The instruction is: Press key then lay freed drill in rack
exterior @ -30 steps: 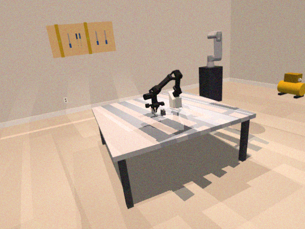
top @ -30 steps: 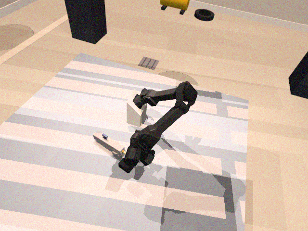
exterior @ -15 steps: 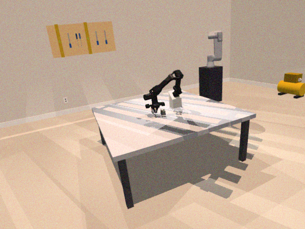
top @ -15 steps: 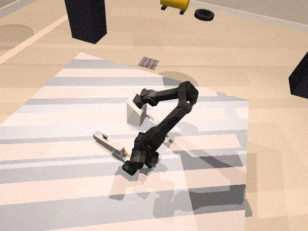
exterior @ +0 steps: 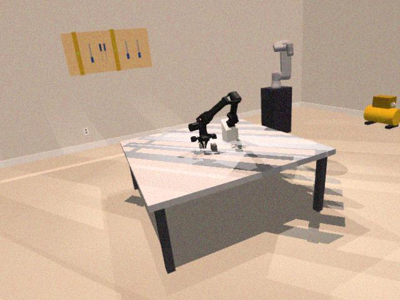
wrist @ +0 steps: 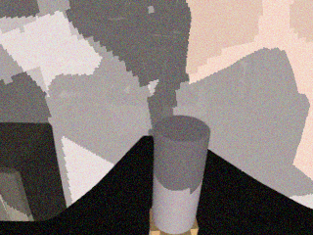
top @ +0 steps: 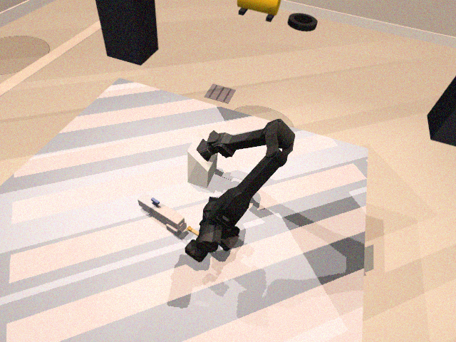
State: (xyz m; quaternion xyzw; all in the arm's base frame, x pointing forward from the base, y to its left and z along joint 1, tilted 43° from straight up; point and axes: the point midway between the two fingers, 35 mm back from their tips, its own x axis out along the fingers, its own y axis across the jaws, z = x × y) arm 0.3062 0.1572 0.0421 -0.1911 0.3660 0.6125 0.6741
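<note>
Now: the dark grey block 80 mm behind my gripper tip, 20 mm to the right of it and 10 mm below it. Also, from my gripper tip: pale grey fixture block (50 mm behind, 200 mm to the right, 10 mm above); small blue key (60 mm behind, 220 mm to the right, 20 mm above); drill (10 mm behind, 40 mm to the right, 30 mm above).
</note>
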